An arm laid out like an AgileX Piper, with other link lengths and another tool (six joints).
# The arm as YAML. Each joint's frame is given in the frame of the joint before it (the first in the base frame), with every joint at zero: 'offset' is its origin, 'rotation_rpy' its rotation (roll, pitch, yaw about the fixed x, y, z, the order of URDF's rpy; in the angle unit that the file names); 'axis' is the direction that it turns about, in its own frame. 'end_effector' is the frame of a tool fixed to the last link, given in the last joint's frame.
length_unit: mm
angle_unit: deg
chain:
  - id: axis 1
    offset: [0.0, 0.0, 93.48]
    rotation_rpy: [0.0, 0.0, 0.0]
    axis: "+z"
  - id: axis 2
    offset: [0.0, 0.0, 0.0]
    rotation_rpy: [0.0, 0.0, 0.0]
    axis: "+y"
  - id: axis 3
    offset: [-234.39, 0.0, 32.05]
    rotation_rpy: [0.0, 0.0, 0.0]
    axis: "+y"
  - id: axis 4
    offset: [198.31, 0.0, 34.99]
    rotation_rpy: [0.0, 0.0, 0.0]
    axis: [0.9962, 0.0, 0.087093]
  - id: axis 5
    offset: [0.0, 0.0, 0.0]
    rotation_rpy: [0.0, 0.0, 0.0]
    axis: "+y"
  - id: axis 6
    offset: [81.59, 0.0, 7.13]
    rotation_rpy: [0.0, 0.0, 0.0]
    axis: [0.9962, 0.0, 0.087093]
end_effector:
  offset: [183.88, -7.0, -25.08]
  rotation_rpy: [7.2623, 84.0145, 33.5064]
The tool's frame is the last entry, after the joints.
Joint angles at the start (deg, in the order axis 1, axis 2, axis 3, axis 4, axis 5, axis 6): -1.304 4.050 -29.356 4.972 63.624 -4.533
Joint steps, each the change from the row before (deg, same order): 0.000 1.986 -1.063 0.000 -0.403 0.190; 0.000 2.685 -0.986 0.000 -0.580 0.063; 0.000 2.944 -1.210 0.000 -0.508 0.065; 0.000 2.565 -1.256 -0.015 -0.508 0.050; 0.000 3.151 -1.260 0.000 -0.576 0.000; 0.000 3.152 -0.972 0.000 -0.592 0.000; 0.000 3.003 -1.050 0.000 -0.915 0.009; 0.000 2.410 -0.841 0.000 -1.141 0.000; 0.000 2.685 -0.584 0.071 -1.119 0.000; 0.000 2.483 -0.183 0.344 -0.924 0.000; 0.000 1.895 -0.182 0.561 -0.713 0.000; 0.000 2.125 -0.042 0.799 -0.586 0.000; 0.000 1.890 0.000 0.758 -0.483 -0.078
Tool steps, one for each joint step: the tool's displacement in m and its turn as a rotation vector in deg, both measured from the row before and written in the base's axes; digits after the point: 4 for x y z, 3 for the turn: 0.0020 0.0000 0.0035 0.188 0.532 -0.135; 0.0026 -0.0001 0.0019 0.101 1.124 -0.080; 0.0030 -0.0001 0.0023 0.101 1.231 -0.077; 0.0034 -0.0002 0.0033 0.064 0.805 -0.076; 0.0040 -0.0002 0.0019 0.050 1.316 -0.046; 0.0038 -0.0002 -0.0002 0.055 1.589 -0.048; 0.0054 -0.0002 0.0014 0.057 1.041 -0.080; 0.0060 -0.0003 0.0020 0.040 0.431 -0.094; 0.0055 0.0000 -0.0007 0.118 0.984 -0.074; 0.0039 0.0012 -0.0034 0.385 1.371 0.001; 0.0031 0.0021 -0.0024 0.586 0.990 0.046; 0.0021 0.0032 -0.0044 0.832 1.482 0.074; 0.0016 0.0029 -0.0043 0.738 1.386 0.101
